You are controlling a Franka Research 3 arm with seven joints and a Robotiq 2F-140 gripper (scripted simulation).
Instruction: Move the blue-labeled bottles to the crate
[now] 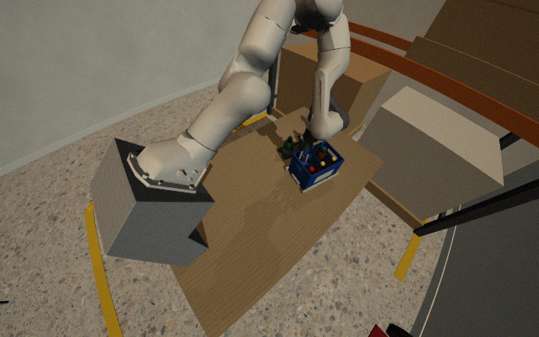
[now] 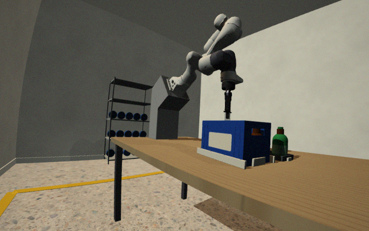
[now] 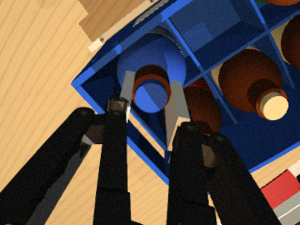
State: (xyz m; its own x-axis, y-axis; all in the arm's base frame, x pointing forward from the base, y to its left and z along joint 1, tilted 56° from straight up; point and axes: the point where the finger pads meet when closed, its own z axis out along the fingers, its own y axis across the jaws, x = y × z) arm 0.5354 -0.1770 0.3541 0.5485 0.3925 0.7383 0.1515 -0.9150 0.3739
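My gripper is now 90 mm above the blue-labeled bottle. Round my hand: dark tray: 180 mm below, 180 mm ahead, 110 mm to the left; then crate: 110 mm below, 80 mm to the right, 60 mm ahead.
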